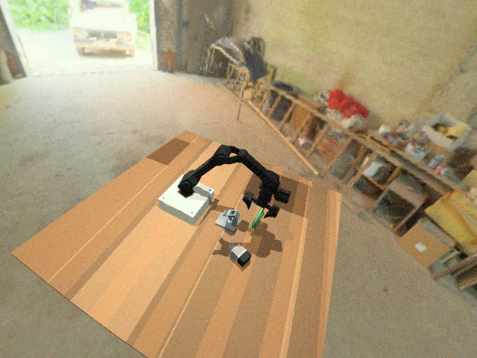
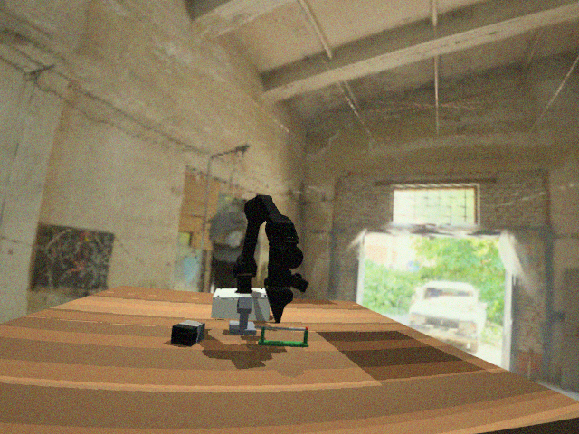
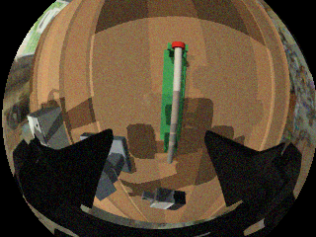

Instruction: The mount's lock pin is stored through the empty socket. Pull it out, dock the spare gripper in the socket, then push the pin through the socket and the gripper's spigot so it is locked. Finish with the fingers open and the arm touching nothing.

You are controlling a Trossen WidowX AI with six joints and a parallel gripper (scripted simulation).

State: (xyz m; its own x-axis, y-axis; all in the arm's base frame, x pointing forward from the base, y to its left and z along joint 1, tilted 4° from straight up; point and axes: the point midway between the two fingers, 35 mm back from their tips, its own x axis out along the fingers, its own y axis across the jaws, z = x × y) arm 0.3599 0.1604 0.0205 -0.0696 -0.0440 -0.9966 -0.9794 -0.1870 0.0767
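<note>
Now: gripper tip 5 cm above the green cradle, 3 cm to the right of it and 1 cm short of it. Round my gripper tip: spare gripper (22 cm to the right, 6 cm ahead, 5 cm below); then socket (11 cm to the right, 9 cm behind, 2 cm below).
</note>
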